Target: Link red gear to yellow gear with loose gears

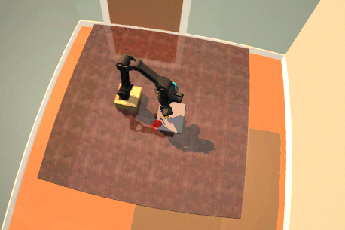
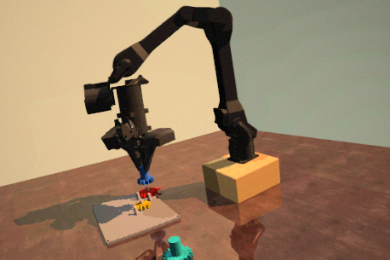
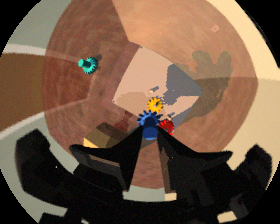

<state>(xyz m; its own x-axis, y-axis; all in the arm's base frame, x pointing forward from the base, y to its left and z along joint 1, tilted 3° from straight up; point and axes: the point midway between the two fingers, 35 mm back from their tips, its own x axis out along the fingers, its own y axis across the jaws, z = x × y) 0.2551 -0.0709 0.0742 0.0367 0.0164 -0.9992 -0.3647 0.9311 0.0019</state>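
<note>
Now: the yellow gear 9 cm below my gripper tip, 2 cm ahead of it and 1 cm to the right of it. Also, from my gripper tip: teal gear 21 cm to the left, 9 cm below, 5 cm ahead; then red gear 9 cm below, 7 cm to the right, 3 cm behind; then blue gear 1 cm below.
</note>
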